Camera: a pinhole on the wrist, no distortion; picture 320 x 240 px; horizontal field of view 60.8 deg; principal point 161.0 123.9 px. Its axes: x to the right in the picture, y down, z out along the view. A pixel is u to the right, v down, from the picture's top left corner.
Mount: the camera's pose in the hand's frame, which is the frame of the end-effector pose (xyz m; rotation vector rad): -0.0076 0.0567 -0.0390 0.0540 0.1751 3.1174
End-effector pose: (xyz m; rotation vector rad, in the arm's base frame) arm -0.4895 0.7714 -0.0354 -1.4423 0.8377 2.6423
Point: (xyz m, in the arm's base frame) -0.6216 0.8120 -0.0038
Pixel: 90.0 222.3
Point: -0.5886 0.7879 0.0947
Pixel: 234.1 135.9
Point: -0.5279 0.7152 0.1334
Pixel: outside the picture
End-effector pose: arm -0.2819 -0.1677 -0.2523 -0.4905 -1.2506 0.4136
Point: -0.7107 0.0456 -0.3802
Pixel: 225.4 35.1
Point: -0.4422 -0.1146 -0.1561
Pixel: 80.5 231.4
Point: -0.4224 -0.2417 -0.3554
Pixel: outside the picture
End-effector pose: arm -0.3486 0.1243 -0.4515 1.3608 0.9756 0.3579
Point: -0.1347 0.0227 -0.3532
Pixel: 149.6 74.6
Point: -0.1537 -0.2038 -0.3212
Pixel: 288.3 122.5
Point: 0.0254 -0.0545 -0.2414
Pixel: 162.3 22.2
